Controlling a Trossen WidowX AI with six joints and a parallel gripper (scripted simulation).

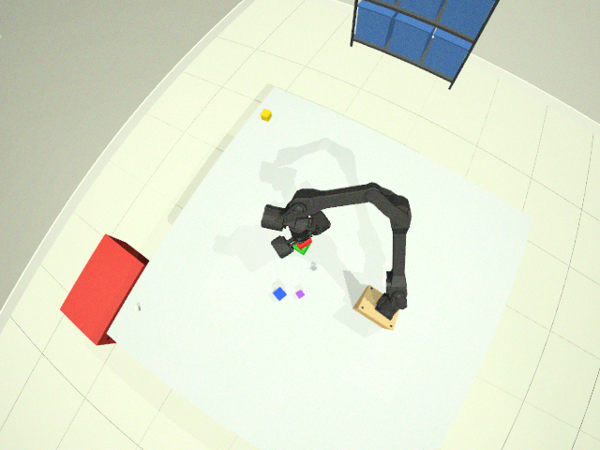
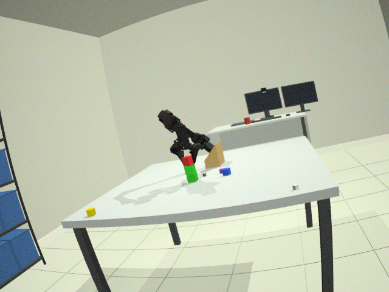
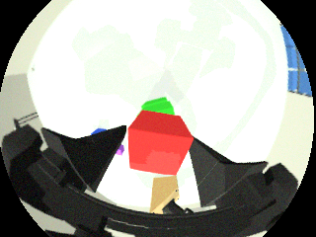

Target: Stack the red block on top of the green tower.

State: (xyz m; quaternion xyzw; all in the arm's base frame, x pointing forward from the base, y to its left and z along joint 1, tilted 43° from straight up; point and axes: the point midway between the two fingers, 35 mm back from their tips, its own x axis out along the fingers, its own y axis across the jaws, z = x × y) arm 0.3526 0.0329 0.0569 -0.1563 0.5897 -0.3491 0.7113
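Right now my gripper tip is 10 mm below the red block. Also, from my gripper tip: small purple block 140 mm to the left, 100 mm behind, 90 mm below; tiny dark cube 90 mm below, 80 mm behind, 40 mm to the left; blue block 190 mm to the left, 80 mm below, 40 mm behind.
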